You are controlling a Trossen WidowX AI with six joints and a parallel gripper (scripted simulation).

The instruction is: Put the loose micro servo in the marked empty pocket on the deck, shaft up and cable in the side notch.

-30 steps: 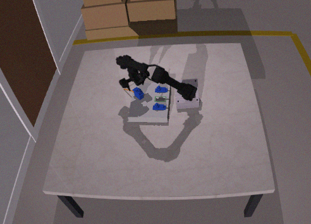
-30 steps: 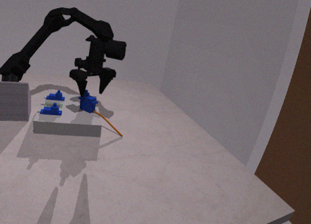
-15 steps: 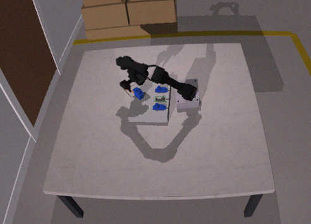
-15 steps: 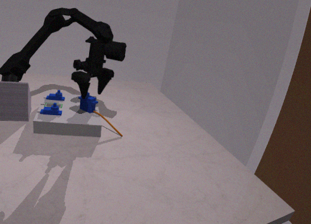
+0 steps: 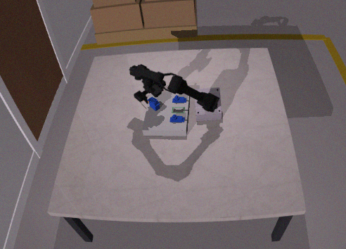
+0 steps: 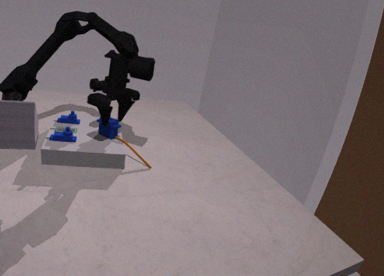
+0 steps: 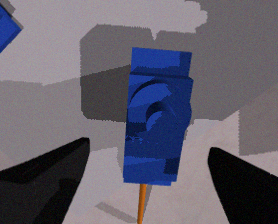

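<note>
My gripper tip is 30 mm past the grey deck, 40 mm to the right of it and 70 mm above it.
</note>
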